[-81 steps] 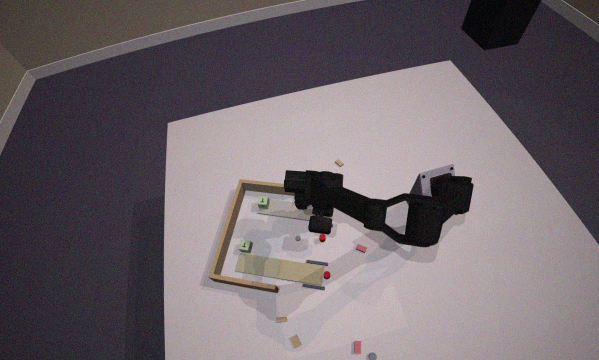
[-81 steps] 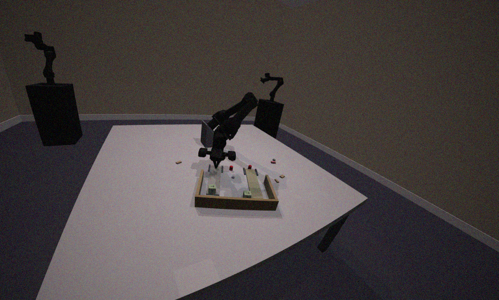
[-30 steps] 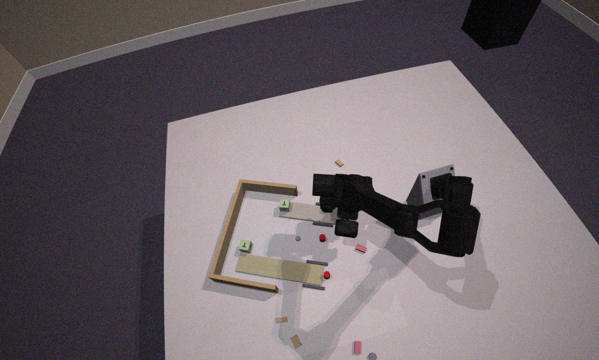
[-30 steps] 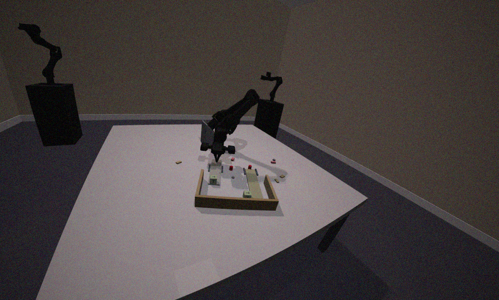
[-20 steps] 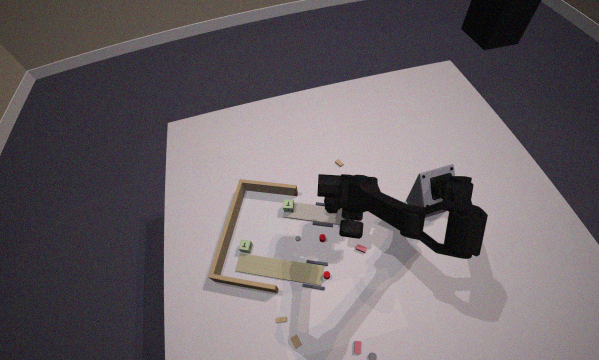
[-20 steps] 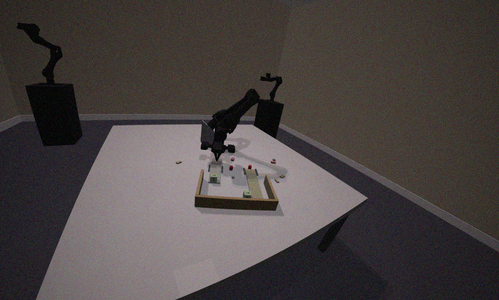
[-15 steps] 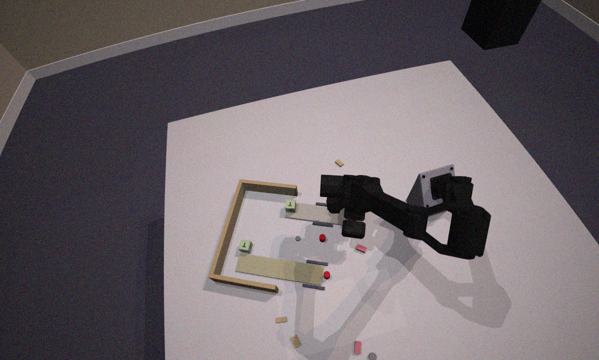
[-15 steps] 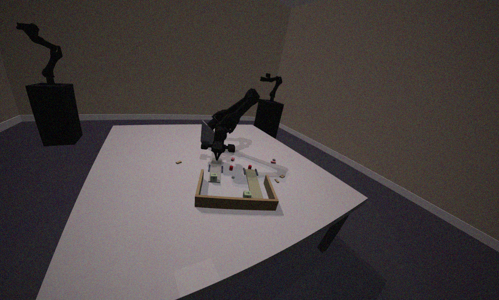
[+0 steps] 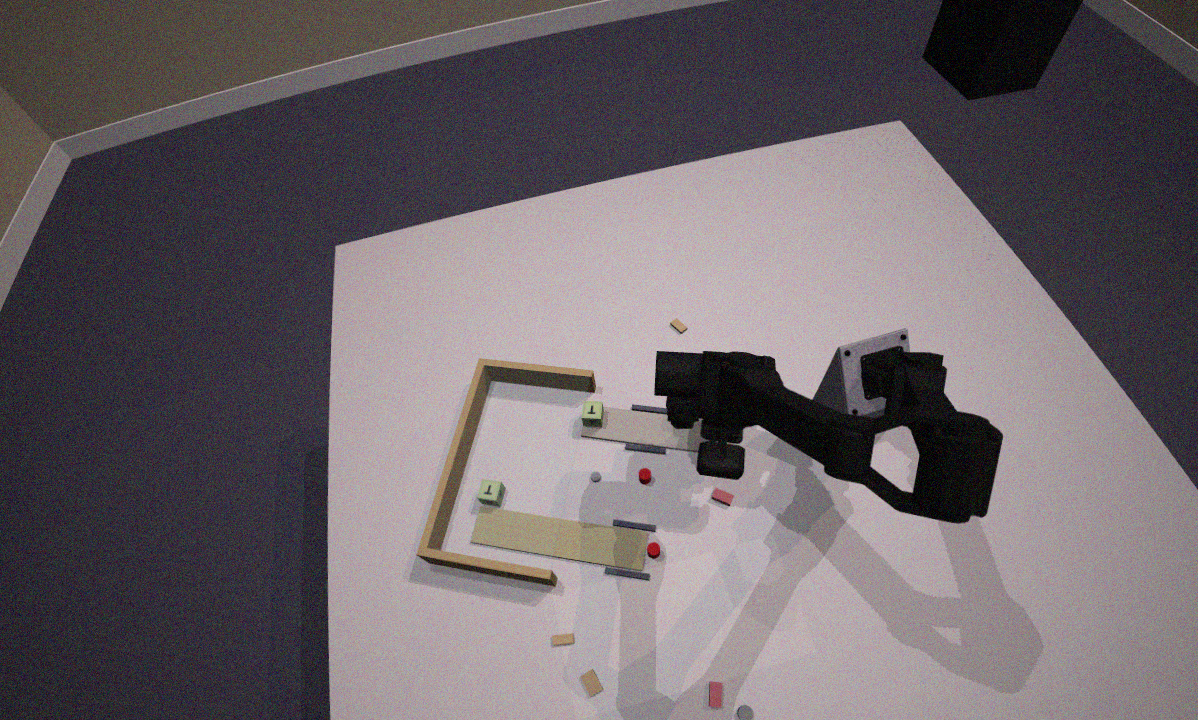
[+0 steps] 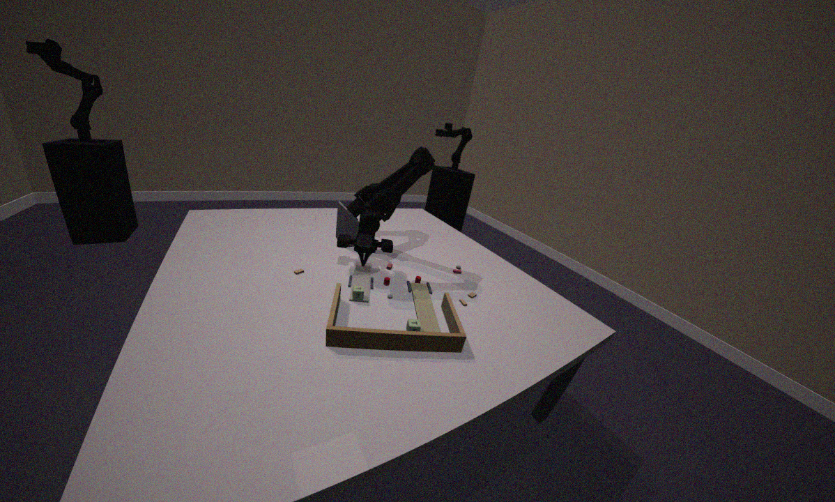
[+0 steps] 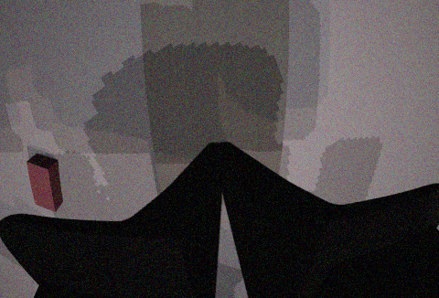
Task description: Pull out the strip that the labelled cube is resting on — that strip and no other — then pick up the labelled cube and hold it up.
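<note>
My gripper tip is now 20 cm short of the grey disc and 1 cm to the right of it.
</note>
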